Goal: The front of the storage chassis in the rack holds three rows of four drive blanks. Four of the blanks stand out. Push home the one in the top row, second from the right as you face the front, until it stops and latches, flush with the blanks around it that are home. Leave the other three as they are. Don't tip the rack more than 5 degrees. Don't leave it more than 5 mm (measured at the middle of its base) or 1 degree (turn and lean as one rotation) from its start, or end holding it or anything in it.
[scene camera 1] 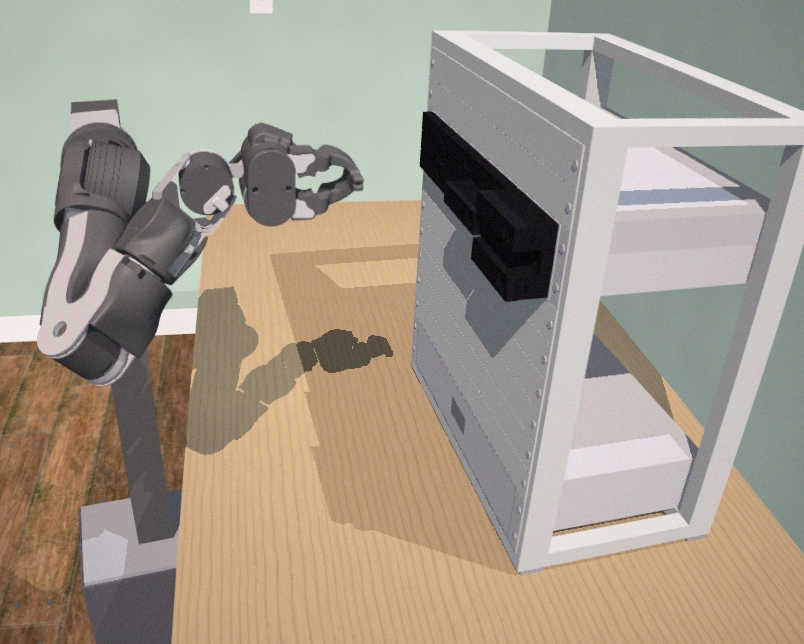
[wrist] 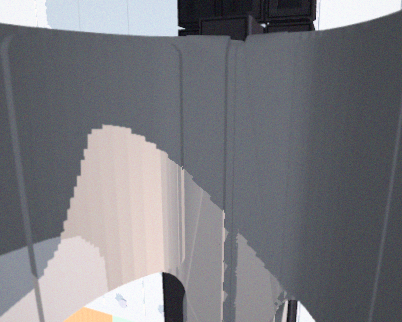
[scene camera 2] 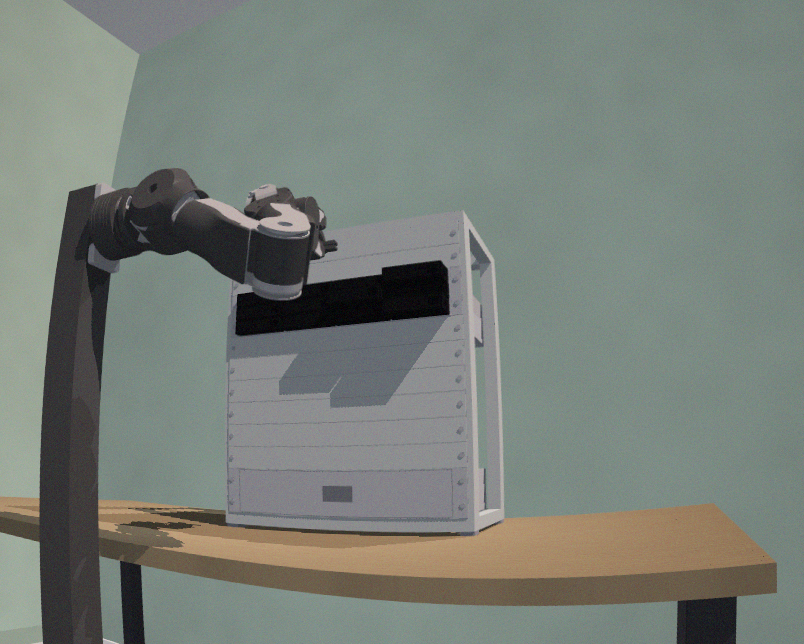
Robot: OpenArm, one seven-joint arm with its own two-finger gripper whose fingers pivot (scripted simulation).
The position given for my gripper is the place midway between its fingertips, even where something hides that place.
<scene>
In view: my gripper (scene camera 1: 358,176) and an arm post (scene camera 2: 68,508).
My gripper shows as well in the wrist view (wrist: 249,207). The arm post is seen too in scene camera 1 (scene camera 1: 133,398).
</scene>
